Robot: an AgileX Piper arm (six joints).
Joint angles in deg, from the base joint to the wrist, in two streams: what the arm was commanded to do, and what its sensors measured. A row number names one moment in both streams.
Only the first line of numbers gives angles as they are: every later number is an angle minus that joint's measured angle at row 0.
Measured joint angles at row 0:
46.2, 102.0, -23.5, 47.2, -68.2, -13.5
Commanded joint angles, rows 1 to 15:
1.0, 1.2, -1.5, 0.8, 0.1, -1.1
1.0, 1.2, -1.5, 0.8, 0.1, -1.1
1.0, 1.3, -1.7, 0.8, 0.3, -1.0
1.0, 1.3, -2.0, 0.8, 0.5, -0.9
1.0, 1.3, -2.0, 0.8, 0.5, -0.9
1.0, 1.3, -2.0, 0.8, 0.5, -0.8
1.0, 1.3, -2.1, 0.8, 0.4, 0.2
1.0, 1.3, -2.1, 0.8, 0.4, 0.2
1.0, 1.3, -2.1, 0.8, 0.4, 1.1
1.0, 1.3, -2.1, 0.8, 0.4, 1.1
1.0, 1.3, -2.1, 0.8, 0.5, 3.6
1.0, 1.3, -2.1, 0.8, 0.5, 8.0
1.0, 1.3, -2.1, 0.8, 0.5, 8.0
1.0, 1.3, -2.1, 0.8, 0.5, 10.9
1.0, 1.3, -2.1, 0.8, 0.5, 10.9
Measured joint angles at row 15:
0.8, 1.4, -1.7, 0.8, 0.6, 6.9
